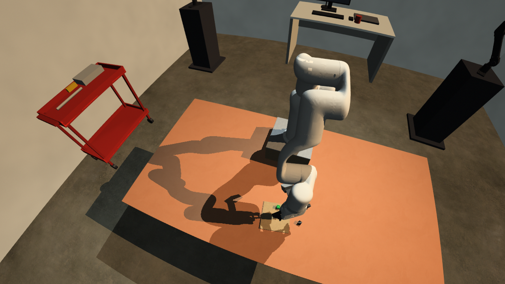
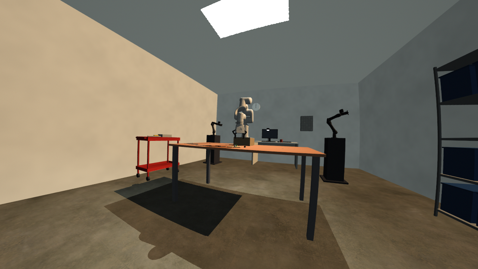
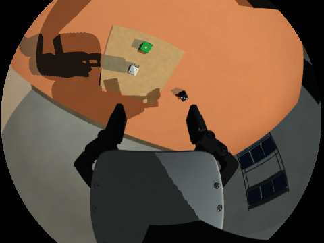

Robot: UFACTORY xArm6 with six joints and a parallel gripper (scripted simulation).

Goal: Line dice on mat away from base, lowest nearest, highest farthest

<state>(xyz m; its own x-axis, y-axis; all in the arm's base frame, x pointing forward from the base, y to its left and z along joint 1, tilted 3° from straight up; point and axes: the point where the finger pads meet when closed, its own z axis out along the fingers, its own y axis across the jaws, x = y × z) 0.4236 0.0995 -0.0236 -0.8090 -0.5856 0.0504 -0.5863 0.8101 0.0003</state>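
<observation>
The black die is 1 cm behind my hand, 7 cm to the left of it and 10 cm below it. The rest, counted from my hand: green die 5 cm behind, 6 cm to the right, 9 cm below; white die 5 cm to the right, 9 cm below; tan mat 5 cm to the right, 10 cm below.
</observation>
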